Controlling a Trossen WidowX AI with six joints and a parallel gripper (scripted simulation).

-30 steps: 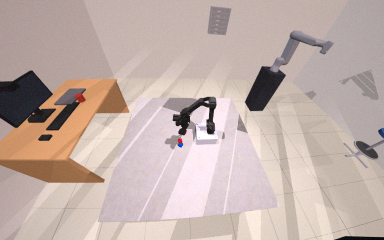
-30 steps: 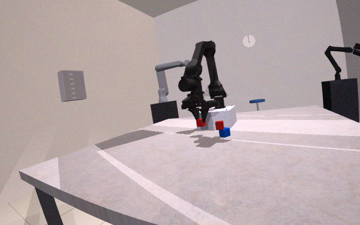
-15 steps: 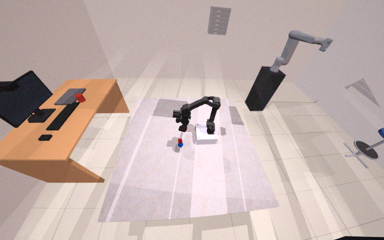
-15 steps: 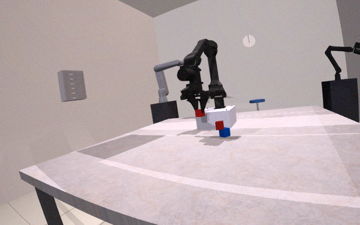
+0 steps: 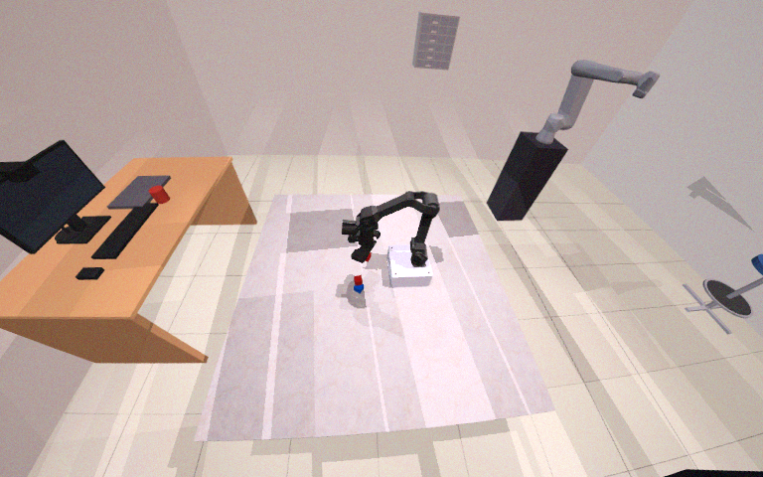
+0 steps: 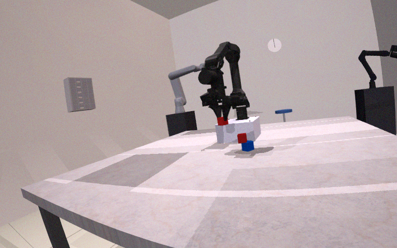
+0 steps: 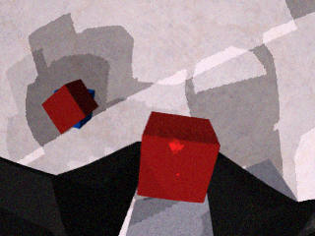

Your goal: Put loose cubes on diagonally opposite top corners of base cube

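Now: gripper tip 40 mm short of the blue base cube, 110 mm to the right of it and 110 mm above it.
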